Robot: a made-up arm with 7 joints.
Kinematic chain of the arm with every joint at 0, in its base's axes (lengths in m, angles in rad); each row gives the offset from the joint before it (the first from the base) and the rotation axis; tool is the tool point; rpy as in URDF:
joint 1: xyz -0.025 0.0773 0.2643 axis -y
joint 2: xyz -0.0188 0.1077 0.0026 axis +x
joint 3: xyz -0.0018 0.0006 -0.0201 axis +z
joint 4: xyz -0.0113 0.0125 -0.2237 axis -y
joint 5: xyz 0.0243 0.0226 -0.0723 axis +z
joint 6: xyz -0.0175 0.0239 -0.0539 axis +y
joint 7: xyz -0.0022 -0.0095 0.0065 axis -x
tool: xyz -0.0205 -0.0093 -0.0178 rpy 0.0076 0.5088 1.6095
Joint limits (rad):
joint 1: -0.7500..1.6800
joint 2: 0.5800..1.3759
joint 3: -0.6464..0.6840
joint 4: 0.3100..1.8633
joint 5: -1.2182..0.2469
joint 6: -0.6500..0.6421
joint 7: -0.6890..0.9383
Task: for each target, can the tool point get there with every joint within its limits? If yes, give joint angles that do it. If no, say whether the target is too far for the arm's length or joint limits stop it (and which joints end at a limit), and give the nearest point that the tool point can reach.
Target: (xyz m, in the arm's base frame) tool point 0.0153 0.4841 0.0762
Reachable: yes | joints 0.0866 0.7065 0.4689 0.7824 -0.7001 0.0902 -0.3175
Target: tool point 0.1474 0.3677 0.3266
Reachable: yes | joints 1.1739 0.9085 -0.4093 1.7148 -0.4093 -0.1803 -0.3400
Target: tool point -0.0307 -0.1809 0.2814
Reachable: no: joint limits stop it (at a limit: joint 1, joint 2, joint 3, joint 4, joint 5, joint 6, joint 7) | nearest point 0.1114 0.2613 0.3985 | short by 0.479 m
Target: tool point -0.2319 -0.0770 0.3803
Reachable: no: joint limits stop it (at a limit: joint 1, joint 2, joint 4, joint 5, joint 6, joint 7) | nearest point -0.0941 0.3692 0.3436 | short by 0.468 m
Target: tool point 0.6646 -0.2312 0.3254
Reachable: no: too far | nearest point 0.2395 0.2775 0.2877 | short by 0.664 m
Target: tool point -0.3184 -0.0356 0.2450
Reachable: no: joint limits stop it (at a limit: joint 1, joint 2, joint 3, joint 4, joint 5, joint 6, joint 7) | nearest point -0.1124 0.2715 0.0693 | short by 0.409 m
